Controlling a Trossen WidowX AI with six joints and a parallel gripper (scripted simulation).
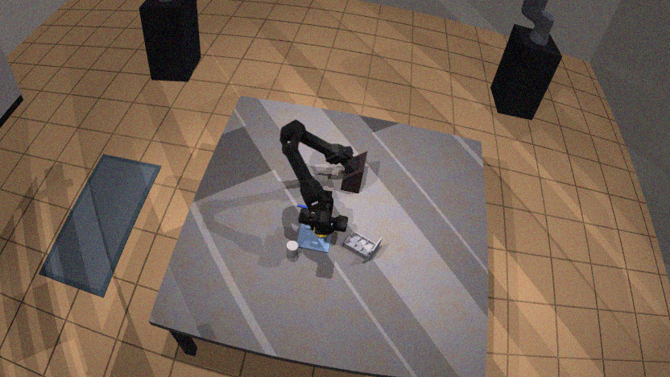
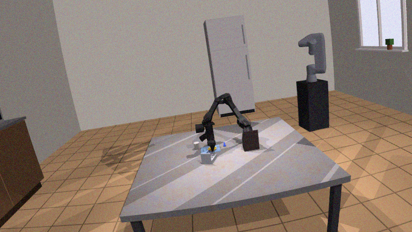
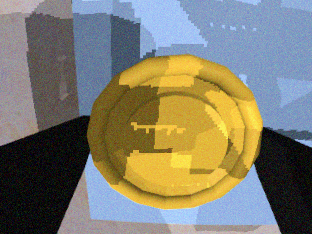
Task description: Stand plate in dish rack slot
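The light blue mat is 2 cm to the right of my gripper tip and 1 cm ahead of it. The rest, counted from my gripper tip: yellow plate: 1 cm above; then white cup: 11 cm to the right, 11 cm ahead, 2 cm above; then blue spoon: 11 cm behind, 6 cm to the right.
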